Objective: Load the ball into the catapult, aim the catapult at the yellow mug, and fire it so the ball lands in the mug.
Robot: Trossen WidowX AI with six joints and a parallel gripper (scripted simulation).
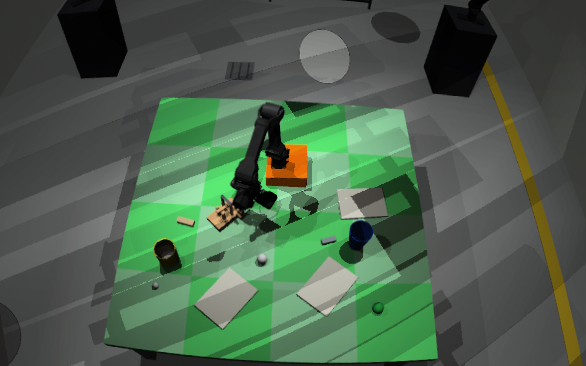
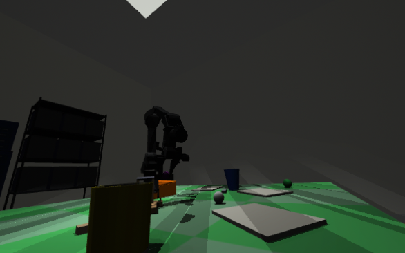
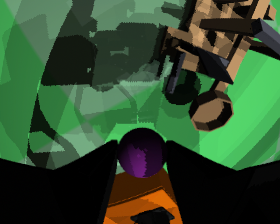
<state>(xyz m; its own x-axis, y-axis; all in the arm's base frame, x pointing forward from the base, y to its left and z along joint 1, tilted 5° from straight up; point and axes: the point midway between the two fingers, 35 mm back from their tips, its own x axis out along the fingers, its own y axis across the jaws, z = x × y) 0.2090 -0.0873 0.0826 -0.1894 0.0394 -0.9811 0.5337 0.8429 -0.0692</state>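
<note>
The wooden catapult lies 1 cm ahead of my gripper tip, 9 cm to the right of it and 5 cm below it. The rest, counted from my gripper tip: small wooden block (7 cm ahead, 30 cm to the right, 10 cm below); grey block (14 cm ahead, 30 cm to the left, 10 cm below); purple ball (1 cm above).
</note>
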